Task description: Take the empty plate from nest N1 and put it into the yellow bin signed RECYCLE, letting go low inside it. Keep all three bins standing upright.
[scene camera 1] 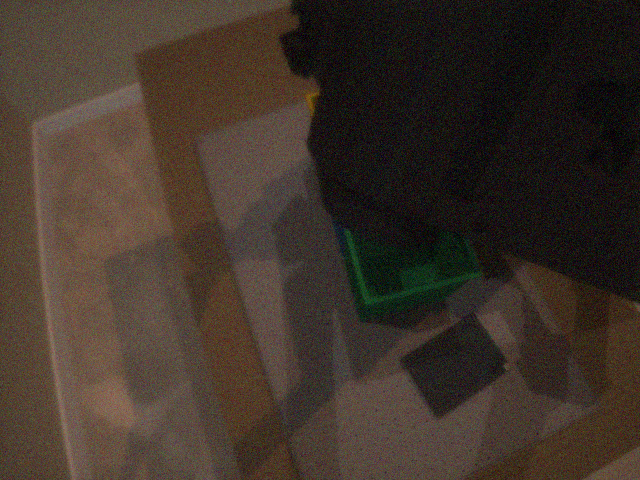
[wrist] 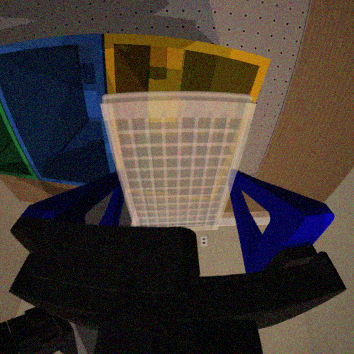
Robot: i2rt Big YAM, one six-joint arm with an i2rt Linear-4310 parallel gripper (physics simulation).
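Seen in the pictures: gripper, fingertip midpoint: (wrist: 176, 175); arm's base, link origin: (wrist: 58, 321).
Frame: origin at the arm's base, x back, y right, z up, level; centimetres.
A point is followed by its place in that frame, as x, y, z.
Note:
A pale, see-through plate (wrist: 175, 160) @(-29.6, 16.4, -12.4) with a grid of wells is held between the blue fingers of my gripper (wrist: 176, 175) @(-27.6, 16.8, -13.0) in the wrist view. The gripper is shut on it. The plate covers much of the yellow bin (wrist: 187, 42) @(-36.5, 16.0, -17.9) (scene camera 1: 311, 102) @(-36.2, 20.7, -17.9), whose far rim and part of its inside show past the plate's far edge. In the scene view the black arm hides the gripper, the plate and nearly all of the yellow bin. The RECYCLE sign and nest N1 cannot be made out.
The blue bin (wrist: 42, 90) @(-29.5, -2.6, -24.3) stands directly beside the yellow one, and the green bin (scene camera 1: 413, 258) @(-22.1, -6.6, -35.6) (wrist: 12, 150) @(-18.6, -12.9, -23.1) is on its other side. All appear upright. A dark square block (scene camera 1: 454, 364) @(-20.6, -27.8, -34.7) lies near the green bin on the pale perforated board (scene camera 1: 392, 428) @(-34.1, -35.9, -35.9) (wrist: 290, 55) @(-39.1, 35.1, -35.9).

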